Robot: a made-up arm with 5 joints.
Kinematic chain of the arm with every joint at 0, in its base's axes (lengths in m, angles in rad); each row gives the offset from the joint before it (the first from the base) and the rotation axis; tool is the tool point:
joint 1: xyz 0 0 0.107 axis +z
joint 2: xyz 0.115 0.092 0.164 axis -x
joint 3: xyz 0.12 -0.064 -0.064 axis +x
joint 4: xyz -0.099 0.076 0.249 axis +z
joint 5: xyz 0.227 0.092 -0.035 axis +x
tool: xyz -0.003 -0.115 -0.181
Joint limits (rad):
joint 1: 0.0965..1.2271
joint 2: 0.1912..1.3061
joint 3: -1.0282..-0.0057
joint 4: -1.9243..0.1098
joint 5: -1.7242..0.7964
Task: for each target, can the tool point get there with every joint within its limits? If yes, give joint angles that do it. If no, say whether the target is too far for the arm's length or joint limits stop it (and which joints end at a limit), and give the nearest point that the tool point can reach.
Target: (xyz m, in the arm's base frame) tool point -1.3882 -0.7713 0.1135
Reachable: no: too far | nearest point -0.3418 0.0975 0.2492 | short by 1.367 m
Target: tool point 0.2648 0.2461 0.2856
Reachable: yes | joints 0.7403 0.9812 -0.6443 -0.6458 0.4982
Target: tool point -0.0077 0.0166 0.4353
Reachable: yes | joints 0.9620 0.7144 -0.2453 -1.7167 -0.4956
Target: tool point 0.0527 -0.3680 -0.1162
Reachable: no: joint limits stop it (at a limit: joint 1, joint 2, joint 3, joint 4) | nearest point 0.1354 -0.1252 0.2520 | short by 0.449 m
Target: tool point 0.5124 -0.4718 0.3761
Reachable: no: joint limits stop it (at a limit: joint 1, joint 3, joint 5) | nearest point 0.2729 -0.1074 0.3097 | short by 0.441 m
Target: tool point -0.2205 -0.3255 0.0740
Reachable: no: joint limits stop it (at a limit: joint 1, joint 2, joint 3, joint 4) | nearest point -0.2405 0.0262 0.2308 | short by 0.386 m
